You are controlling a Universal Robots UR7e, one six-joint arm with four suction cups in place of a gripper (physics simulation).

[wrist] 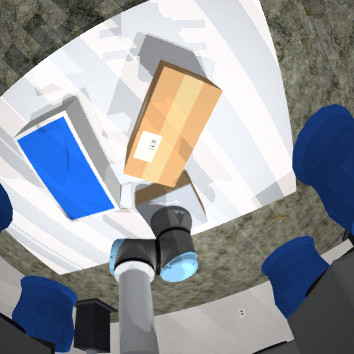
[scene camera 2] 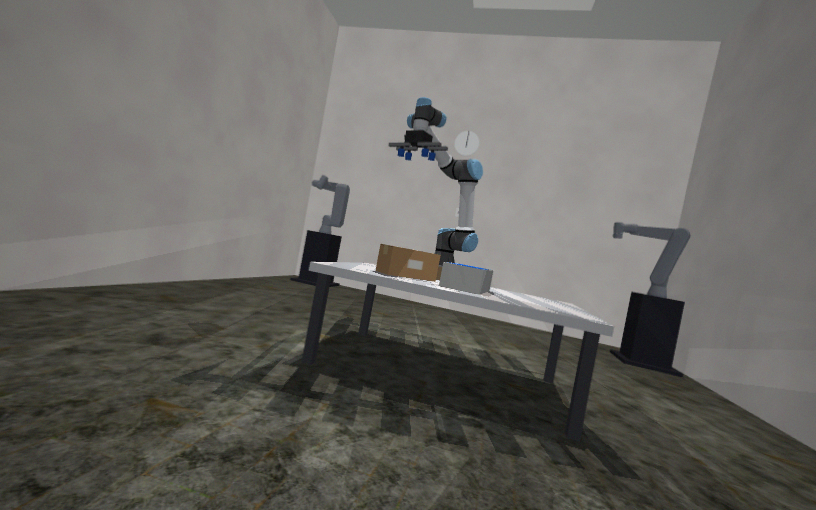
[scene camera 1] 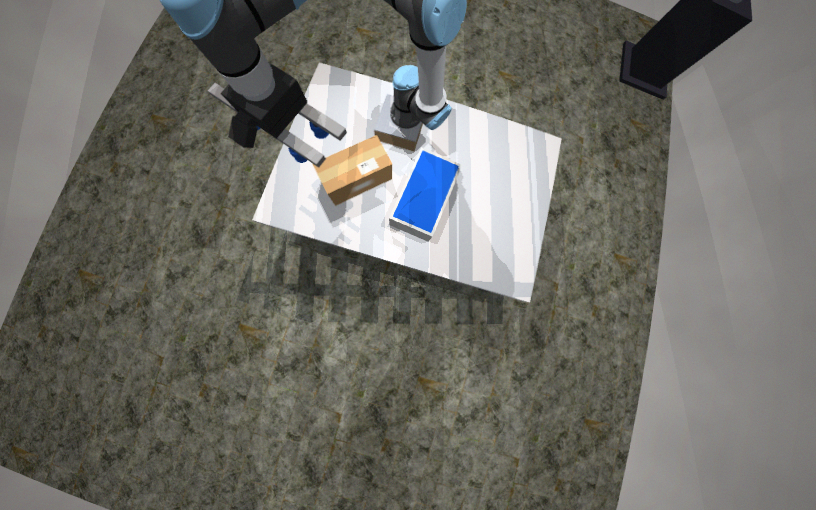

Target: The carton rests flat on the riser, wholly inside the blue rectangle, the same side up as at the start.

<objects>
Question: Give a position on a brown carton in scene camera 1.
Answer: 350, 172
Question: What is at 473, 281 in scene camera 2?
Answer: A grey riser.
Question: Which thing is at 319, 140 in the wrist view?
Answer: My suction head.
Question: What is my suction head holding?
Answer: Nothing.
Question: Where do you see a brown carton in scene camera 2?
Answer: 396, 261
</objects>
